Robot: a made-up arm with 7 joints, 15 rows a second.
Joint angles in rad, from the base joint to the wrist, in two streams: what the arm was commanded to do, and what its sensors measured. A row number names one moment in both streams.
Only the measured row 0 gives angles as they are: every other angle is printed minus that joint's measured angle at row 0.
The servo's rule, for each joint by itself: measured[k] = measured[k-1] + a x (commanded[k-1-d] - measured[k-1]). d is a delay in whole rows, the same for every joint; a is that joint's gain. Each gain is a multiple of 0.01, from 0.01 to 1. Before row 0 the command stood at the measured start. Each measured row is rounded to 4 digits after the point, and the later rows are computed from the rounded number. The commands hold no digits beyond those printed.
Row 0, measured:
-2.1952, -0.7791, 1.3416, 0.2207, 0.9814, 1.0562, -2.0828
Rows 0 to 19, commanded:
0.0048, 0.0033, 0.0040, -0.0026, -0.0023, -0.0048, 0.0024
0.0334, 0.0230, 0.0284, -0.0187, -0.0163, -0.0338, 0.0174
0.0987, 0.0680, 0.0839, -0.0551, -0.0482, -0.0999, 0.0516
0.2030, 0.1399, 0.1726, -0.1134, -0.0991, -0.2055, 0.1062
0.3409, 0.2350, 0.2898, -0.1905, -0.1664, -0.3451, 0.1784
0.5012, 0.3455, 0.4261, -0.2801, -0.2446, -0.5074, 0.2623
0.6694, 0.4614, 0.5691, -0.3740, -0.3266, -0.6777, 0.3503
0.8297, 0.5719, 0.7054, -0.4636, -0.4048, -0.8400, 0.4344
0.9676, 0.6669, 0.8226, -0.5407, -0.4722, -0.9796, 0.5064
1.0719, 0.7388, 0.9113, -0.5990, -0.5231, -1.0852, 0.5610
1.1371, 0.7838, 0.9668, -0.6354, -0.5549, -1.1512, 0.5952
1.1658, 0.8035, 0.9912, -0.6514, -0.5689, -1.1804, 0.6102
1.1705, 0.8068, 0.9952, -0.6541, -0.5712, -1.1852, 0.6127
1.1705, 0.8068, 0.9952, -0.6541, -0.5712, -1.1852, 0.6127
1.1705, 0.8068, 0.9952, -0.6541, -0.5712, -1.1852, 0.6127
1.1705, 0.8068, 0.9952, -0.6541, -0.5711, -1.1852, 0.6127
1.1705, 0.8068, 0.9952, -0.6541, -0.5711, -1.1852, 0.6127
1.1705, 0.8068, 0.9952, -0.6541, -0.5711, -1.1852, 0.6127
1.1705, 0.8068, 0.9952, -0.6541, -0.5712, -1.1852, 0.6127
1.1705, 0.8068, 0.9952, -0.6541, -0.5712, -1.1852, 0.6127
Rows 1 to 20, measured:
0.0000, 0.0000, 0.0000, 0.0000, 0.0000, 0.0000, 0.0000
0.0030, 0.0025, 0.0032, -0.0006, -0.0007, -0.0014, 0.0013
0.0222, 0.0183, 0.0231, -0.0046, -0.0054, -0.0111, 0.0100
0.0704, 0.0566, 0.0711, -0.0157, -0.0182, -0.0377, 0.0325
0.1539, 0.1207, 0.1513, -0.0372, -0.0425, -0.0880, 0.0723
0.2717, 0.2087, 0.2607, -0.0709, -0.0797, -0.1651, 0.1296
0.4163, 0.3140, 0.3914, -0.1169, -0.1292, -0.2678, 0.2013
0.5758, 0.4275, 0.5318, -0.1735, -0.1884, -0.3908, 0.2818
0.7358, 0.5387, 0.6689, -0.2373, -0.2533, -0.5256, 0.3642
0.8818, 0.6374, 0.7903, -0.3040, -0.3190, -0.6618, 0.4410
1.0016, 0.7155, 0.8859, -0.3689, -0.3802, -0.7888, 0.5058
1.0870, 0.7681, 0.9498, -0.4275, -0.4326, -0.8975, 0.5541
1.1366, 0.7954, 0.9825, -0.4768, -0.4735, -0.9824, 0.5844
1.1580, 0.8042, 0.9925, -0.5158, -0.5028, -1.0432, 0.5997
1.1659, 0.8062, 0.9946, -0.5462, -0.5233, -1.0858, 0.6067
1.1688, 0.8067, 0.9951, -0.5699, -0.5377, -1.1156, 0.6099
1.1699, 0.8068, 0.9952, -0.5884, -0.5477, -1.1365, 0.6114
1.1703, 0.8068, 0.9952, -0.6029, -0.5547, -1.1511, 0.6121
1.1704, 0.8068, 0.9952, -0.6142, -0.5596, -1.1613, 0.6124
1.1705, 0.8068, 0.9952, -0.6230, -0.5631, -1.1685, 0.6126
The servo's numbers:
d 1
a 0.63 0.77 0.79 0.22 0.30 0.30 0.54

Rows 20 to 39, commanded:
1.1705, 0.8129, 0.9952, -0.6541, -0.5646, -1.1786, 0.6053
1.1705, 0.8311, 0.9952, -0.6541, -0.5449, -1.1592, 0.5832
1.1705, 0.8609, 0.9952, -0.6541, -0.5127, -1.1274, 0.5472
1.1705, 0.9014, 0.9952, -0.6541, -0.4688, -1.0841, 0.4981
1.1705, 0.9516, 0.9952, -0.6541, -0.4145, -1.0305, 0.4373
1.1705, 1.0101, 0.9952, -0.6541, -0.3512, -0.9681, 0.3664
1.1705, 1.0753, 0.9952, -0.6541, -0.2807, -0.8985, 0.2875
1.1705, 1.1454, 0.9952, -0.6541, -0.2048, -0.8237, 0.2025
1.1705, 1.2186, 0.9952, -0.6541, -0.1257, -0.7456, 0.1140
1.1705, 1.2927, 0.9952, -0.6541, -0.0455, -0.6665, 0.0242
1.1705, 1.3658, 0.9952, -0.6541, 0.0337, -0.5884, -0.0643
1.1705, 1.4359, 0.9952, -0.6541, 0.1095, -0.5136, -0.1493
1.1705, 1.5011, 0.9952, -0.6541, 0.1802, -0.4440, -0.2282
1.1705, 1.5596, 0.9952, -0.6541, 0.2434, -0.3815, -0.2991
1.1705, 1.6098, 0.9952, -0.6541, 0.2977, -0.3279, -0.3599
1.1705, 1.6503, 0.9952, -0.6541, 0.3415, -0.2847, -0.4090
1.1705, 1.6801, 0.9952, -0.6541, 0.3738, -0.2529, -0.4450
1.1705, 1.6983, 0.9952, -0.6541, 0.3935, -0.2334, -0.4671
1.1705, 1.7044, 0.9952, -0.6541, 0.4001, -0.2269, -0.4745
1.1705, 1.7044, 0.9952, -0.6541, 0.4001, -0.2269, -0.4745
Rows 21 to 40, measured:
1.1705, 0.8068, 0.9952, -0.6298, -0.5655, -1.1735, 0.6127
1.1705, 0.8115, 0.9952, -0.6351, -0.5652, -1.1750, 0.6087
1.1705, 0.8266, 0.9952, -0.6393, -0.5591, -1.1703, 0.5949
1.1705, 0.8530, 0.9952, -0.6426, -0.5452, -1.1574, 0.5691
1.1705, 0.8903, 0.9952, -0.6451, -0.5223, -1.1354, 0.5308
1.1705, 0.9375, 0.9952, -0.6471, -0.4900, -1.1039, 0.4803
1.1705, 0.9934, 0.9952, -0.6486, -0.4484, -1.0632, 0.4188
1.1705, 1.0565, 0.9952, -0.6498, -0.3981, -1.0138, 0.3479
1.1705, 1.1250, 0.9952, -0.6507, -0.3401, -0.9568, 0.2694
1.1705, 1.1971, 0.9952, -0.6514, -0.2758, -0.8934, 0.1855
1.1705, 1.2707, 0.9952, -0.6520, -0.2067, -0.8253, 0.0984
1.1705, 1.3439, 0.9952, -0.6525, -0.1346, -0.7542, 0.0105
1.1705, 1.4147, 0.9952, -0.6529, -0.0614, -0.6820, -0.0758
1.1705, 1.4812, 0.9952, -0.6532, 0.0111, -0.6106, -0.1581
1.1705, 1.5416, 0.9952, -0.6534, 0.0808, -0.5419, -0.2342
1.1705, 1.5941, 0.9952, -0.6536, 0.1459, -0.4777, -0.3021
1.1705, 1.6374, 0.9952, -0.6537, 0.2046, -0.4198, -0.3598
1.1705, 1.6703, 0.9952, -0.6538, 0.2554, -0.3697, -0.4058
1.1705, 1.6919, 0.9952, -0.6539, 0.2968, -0.3288, -0.4389
1.1705, 1.7015, 0.9952, -0.6539, 0.3278, -0.2982, -0.4581

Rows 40 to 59, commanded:
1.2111, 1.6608, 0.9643, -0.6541, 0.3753, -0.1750, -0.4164
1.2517, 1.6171, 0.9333, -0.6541, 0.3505, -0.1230, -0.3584
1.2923, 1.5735, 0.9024, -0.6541, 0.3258, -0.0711, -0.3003
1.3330, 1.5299, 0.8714, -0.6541, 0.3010, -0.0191, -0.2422
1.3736, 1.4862, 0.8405, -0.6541, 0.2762, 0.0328, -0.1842
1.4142, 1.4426, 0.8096, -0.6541, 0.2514, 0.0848, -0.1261
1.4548, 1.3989, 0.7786, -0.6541, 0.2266, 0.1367, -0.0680
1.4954, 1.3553, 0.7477, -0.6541, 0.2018, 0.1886, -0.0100
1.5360, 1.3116, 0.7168, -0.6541, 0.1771, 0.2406, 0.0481
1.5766, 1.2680, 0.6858, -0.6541, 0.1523, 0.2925, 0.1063
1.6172, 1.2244, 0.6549, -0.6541, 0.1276, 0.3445, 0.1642
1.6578, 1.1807, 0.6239, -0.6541, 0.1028, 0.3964, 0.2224
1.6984, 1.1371, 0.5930, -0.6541, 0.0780, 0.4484, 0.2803
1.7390, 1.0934, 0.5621, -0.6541, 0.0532, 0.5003, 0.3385
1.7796, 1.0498, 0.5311, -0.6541, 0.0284, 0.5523, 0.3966
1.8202, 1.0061, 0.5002, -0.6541, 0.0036, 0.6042, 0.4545
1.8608, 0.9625, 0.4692, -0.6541, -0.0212, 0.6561, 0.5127
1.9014, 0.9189, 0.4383, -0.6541, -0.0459, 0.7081, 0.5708
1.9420, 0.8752, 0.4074, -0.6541, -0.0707, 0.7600, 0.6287
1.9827, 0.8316, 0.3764, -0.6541, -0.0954, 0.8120, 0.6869
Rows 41 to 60, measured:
1.1705, 1.7037, 0.9952, -0.6539, 0.3495, -0.2768, -0.4670
1.1961, 1.6707, 0.9708, -0.6539, 0.3572, -0.2463, -0.4397
1.2311, 1.6294, 0.9412, -0.6539, 0.3552, -0.2093, -0.3958
1.2697, 1.5864, 0.9105, -0.6539, 0.3464, -0.1678, -0.3442
1.3096, 1.5429, 0.8796, -0.6539, 0.3328, -0.1232, -0.2891
1.3499, 1.4992, 0.8487, -0.6539, 0.3158, -0.0764, -0.2325
1.3904, 1.4556, 0.8178, -0.6539, 0.2965, -0.0280, -0.1750
1.4310, 1.4119, 0.7868, -0.6539, 0.2755, 0.0214, -0.1172
1.4716, 1.3683, 0.7559, -0.6539, 0.2534, 0.0716, -0.0593
1.5122, 1.3246, 0.7250, -0.6539, 0.2305, 0.1223, -0.0013
1.5528, 1.2810, 0.6940, -0.6539, 0.2070, 0.1734, 0.0568
1.5934, 1.2374, 0.6631, -0.6539, 0.1832, 0.2247, 0.1148
1.6340, 1.1937, 0.6321, -0.6539, 0.1591, 0.2762, 0.1729
1.6746, 1.1501, 0.6012, -0.6539, 0.1348, 0.3279, 0.2309
1.7152, 1.1064, 0.5703, -0.6539, 0.1103, 0.3796, 0.2890
1.7558, 1.0628, 0.5393, -0.6539, 0.0857, 0.4314, 0.3471
1.7964, 1.0191, 0.5084, -0.6539, 0.0611, 0.4832, 0.4051
1.8370, 0.9755, 0.4774, -0.6539, 0.0364, 0.5351, 0.4632
1.8776, 0.9319, 0.4465, -0.6539, 0.0117, 0.5870, 0.5213
1.9182, 0.8882, 0.4156, -0.6539, -0.0130, 0.6389, 0.5793

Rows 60 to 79, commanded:
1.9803, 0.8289, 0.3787, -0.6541, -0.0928, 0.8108, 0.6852
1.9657, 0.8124, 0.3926, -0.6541, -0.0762, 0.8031, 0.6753
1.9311, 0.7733, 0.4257, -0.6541, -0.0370, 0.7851, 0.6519
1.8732, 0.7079, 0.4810, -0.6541, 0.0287, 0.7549, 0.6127
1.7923, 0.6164, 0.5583, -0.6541, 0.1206, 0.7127, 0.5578
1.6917, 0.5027, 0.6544, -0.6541, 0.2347, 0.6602, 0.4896
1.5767, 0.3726, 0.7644, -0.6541, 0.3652, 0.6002, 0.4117
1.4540, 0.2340, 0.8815, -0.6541, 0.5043, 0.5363, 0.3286
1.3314, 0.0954, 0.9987, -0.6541, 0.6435, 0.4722, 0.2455
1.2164, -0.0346, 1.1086, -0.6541, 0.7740, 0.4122, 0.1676
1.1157, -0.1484, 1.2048, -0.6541, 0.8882, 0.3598, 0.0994
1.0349, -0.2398, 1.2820, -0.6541, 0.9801, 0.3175, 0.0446
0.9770, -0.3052, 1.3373, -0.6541, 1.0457, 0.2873, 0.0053
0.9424, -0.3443, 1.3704, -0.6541, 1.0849, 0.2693, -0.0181
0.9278, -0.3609, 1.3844, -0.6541, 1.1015, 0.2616, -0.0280
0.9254, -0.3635, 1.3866, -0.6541, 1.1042, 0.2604, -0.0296
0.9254, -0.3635, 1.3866, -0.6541, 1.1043, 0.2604, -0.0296
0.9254, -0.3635, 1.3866, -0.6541, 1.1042, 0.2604, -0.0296
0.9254, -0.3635, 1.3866, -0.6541, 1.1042, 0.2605, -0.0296
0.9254, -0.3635, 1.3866, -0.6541, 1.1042, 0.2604, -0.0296
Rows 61 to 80, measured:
1.9588, 0.8446, 0.3846, -0.6539, -0.0377, 0.6908, 0.6374
1.9723, 0.8325, 0.3799, -0.6539, -0.0542, 0.7268, 0.6632
1.9681, 0.8170, 0.3899, -0.6539, -0.0608, 0.7497, 0.6697
1.9448, 0.7834, 0.4182, -0.6539, -0.0537, 0.7603, 0.6601
1.8997, 0.7253, 0.4678, -0.6539, -0.0290, 0.7587, 0.6345
1.8320, 0.6414, 0.5393, -0.6539, 0.0159, 0.7449, 0.5931
1.7436, 0.5346, 0.6302, -0.6539, 0.0815, 0.7195, 0.5372
1.6385, 0.4099, 0.7362, -0.6539, 0.1666, 0.6837, 0.4694
1.5223, 0.2745, 0.8510, -0.6539, 0.2679, 0.6395, 0.3934
1.4020, 0.1366, 0.9677, -0.6539, 0.3806, 0.5893, 0.3135
1.2851, 0.0048, 1.0790, -0.6539, 0.4986, 0.5362, 0.2347
1.1784, -0.1132, 1.1784, -0.6539, 0.6155, 0.4833, 0.1616
1.0880, -0.2107, 1.2602, -0.6539, 0.7249, 0.4336, 0.0984
1.0181, -0.2835, 1.3211, -0.6539, 0.8211, 0.3897, 0.0481
0.9704, -0.3303, 1.3600, -0.6539, 0.9002, 0.3536, 0.0124
0.9436, -0.3539, 1.3793, -0.6539, 0.9606, 0.3260, -0.0094
0.9321, -0.3613, 1.3851, -0.6539, 1.0037, 0.3063, -0.0203
0.9279, -0.3630, 1.3863, -0.6539, 1.0339, 0.2925, -0.0253
0.9263, -0.3634, 1.3865, -0.6539, 1.0550, 0.2829, -0.0276
0.9257, -0.3635, 1.3866, -0.6539, 1.0698, 0.2762, -0.0287

